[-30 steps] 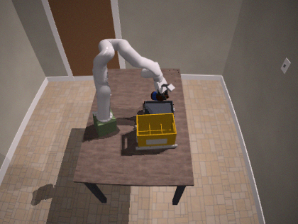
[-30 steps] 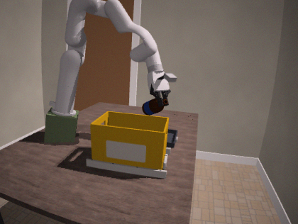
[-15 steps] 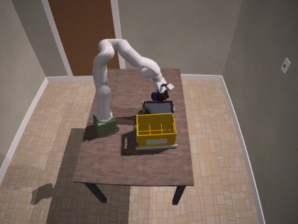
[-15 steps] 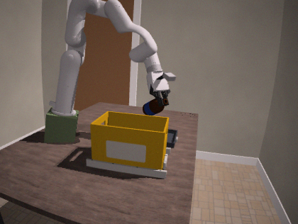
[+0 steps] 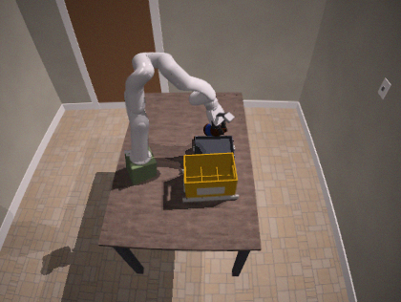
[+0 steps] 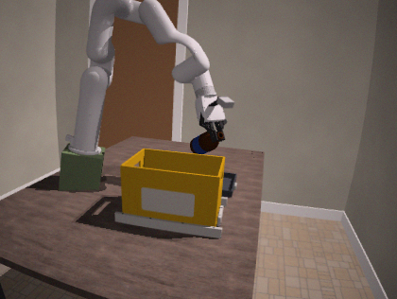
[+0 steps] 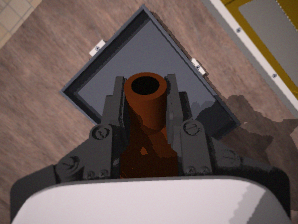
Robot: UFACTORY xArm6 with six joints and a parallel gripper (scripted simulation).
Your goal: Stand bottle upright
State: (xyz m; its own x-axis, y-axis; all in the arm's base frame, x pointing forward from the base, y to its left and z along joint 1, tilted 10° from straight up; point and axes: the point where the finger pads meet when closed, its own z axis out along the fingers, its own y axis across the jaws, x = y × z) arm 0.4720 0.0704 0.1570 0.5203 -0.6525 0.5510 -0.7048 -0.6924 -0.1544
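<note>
My hand is 30 mm to the right of the bottle, 30 mm past it and 30 mm above it. Round my hand: yellow crate: 230 mm to the right, 120 mm below, 110 mm behind; tray: 190 mm below, 40 mm to the left, 40 mm behind.
</note>
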